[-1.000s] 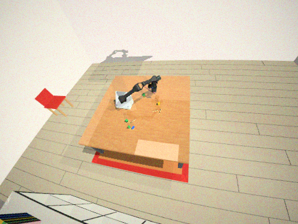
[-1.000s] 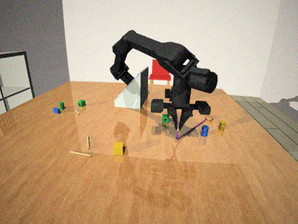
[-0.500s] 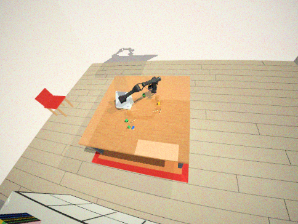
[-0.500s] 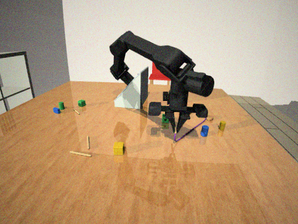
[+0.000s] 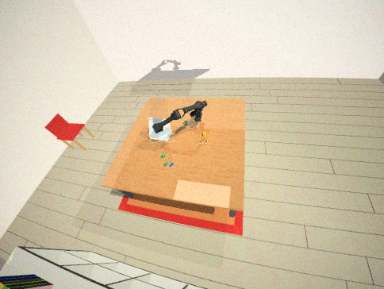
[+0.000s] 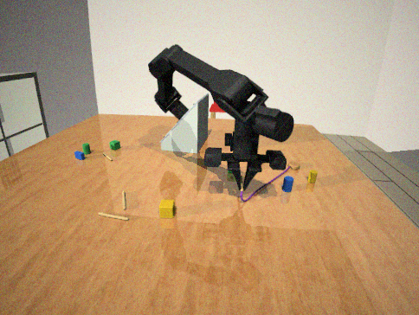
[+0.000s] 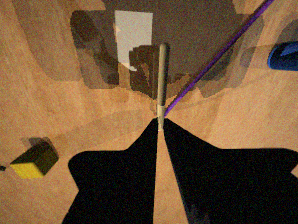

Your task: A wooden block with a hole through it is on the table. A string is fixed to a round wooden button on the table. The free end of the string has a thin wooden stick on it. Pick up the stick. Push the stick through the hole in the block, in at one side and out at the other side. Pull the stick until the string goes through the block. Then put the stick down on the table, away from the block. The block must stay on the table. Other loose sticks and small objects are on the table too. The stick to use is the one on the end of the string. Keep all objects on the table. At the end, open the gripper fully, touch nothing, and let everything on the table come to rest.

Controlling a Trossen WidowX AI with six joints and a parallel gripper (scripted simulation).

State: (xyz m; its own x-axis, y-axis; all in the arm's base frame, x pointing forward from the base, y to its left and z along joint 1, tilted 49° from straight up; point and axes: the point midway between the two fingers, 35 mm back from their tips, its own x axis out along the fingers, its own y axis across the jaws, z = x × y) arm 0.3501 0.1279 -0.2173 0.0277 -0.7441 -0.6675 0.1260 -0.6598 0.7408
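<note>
The green block lies 160 mm behind my gripper tip, 40 mm to the right of it and 20 mm below it. From my gripper tip the other things lie so: yellow cylinder: 150 mm behind, 210 mm to the left, 20 mm below; blue cylinder: 80 mm behind, 130 mm to the left, 10 mm below; yellow cube: 100 mm ahead, 160 mm to the right, 20 mm below.
</note>
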